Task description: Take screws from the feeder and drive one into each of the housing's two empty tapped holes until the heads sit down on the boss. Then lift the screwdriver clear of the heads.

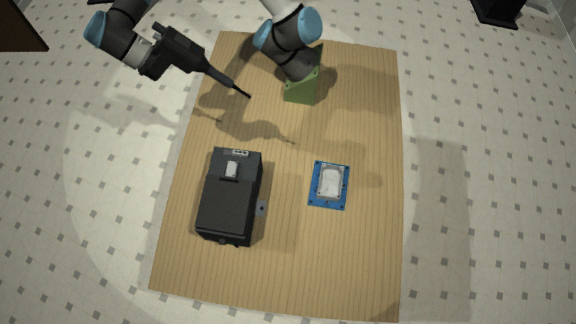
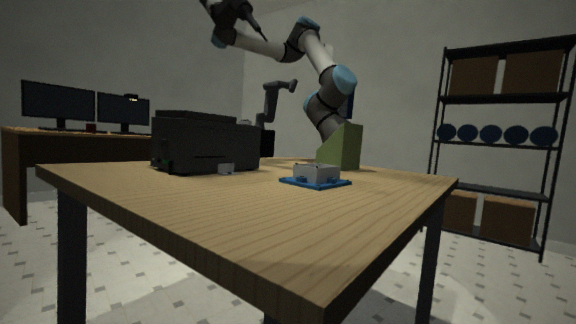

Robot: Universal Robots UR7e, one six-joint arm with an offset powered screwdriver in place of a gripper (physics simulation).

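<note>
My screwdriver (image 1: 249, 96) (image 2: 266, 39) is held high above the back left of the table, its thin bit pointing down at a slant, well apart from the feeder and the housing. Whether a screw is on its tip is too small to tell. The black screw feeder (image 1: 227, 202) (image 2: 205, 142) stands on the left of the table. The light grey housing (image 1: 330, 181) (image 2: 316, 173) sits open side up on a blue fixture plate (image 1: 326, 205) (image 2: 319, 187), right of the feeder. Dark spots show at its corners; which are empty holes or screw heads cannot be told.
The arm stands on a green wedge base (image 1: 301, 92) (image 2: 352, 147) at the back of the wooden table (image 1: 345, 270) (image 2: 240, 215). A small grey bracket (image 1: 261, 208) (image 2: 226, 168) juts from the feeder's right side. Behind the table are a shelf rack (image 2: 500, 99) and a desk with monitors (image 2: 57, 100).
</note>
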